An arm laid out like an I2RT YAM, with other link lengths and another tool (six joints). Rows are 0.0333 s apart.
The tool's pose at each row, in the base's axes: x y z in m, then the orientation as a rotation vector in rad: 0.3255, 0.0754, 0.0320, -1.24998, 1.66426, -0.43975; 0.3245, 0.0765, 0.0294, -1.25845, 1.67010, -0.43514; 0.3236, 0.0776, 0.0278, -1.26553, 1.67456, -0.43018; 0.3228, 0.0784, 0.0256, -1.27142, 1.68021, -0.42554; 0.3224, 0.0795, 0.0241, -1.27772, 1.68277, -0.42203; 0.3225, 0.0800, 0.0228, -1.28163, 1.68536, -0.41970; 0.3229, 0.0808, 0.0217, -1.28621, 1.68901, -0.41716; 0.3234, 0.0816, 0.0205, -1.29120, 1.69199, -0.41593; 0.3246, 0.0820, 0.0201, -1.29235, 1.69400, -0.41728; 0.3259, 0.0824, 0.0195, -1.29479, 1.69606, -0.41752; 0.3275, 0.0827, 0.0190, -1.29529, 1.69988, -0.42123; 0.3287, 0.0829, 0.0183, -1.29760, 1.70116, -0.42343; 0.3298, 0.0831, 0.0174, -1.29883, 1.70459, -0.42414; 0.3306, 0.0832, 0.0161, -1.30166, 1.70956, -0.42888; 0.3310, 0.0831, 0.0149, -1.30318, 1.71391, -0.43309
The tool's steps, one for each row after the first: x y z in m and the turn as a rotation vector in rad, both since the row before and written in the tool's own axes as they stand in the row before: 0.0003, 0.0029, 0.0006, -0.00987, 0.00318, -0.00152; -0.0002, 0.0021, 0.0003, -0.00861, 0.00178, -0.00095; 0.0003, 0.0024, 0.0006, -0.00823, 0.00271, 0.00006; -0.0003, 0.0018, 0.0007, -0.00661, 0.00101, -0.00170; 0.0002, 0.0011, 0.0009, -0.00460, 0.00132, -0.00066; -0.0002, 0.0009, 0.0011, -0.00556, 0.00212, -0.00064; -0.0001, 0.0009, 0.0012, -0.00487, 0.00236, -0.00166; -0.0002, -0.0002, 0.0013, -0.00088, 0.00240, -0.00060; -0.0001, -0.0001, 0.0015, -0.00222, 0.00205, -0.00095; -0.0001, -0.0004, 0.0016, -0.00011, 0.00490, -0.00052; 0.0001, -0.0001, 0.0014, -0.00085, 0.00246, -0.00192; 0.0002, 0.0001, 0.0014, -0.00186, 0.00315, 0.00008; 0.0005, 0.0005, 0.0014, -0.00150, 0.00666, -0.00202; 0.0006, 0.0006, 0.0009, -0.00072, 0.00572, -0.00118
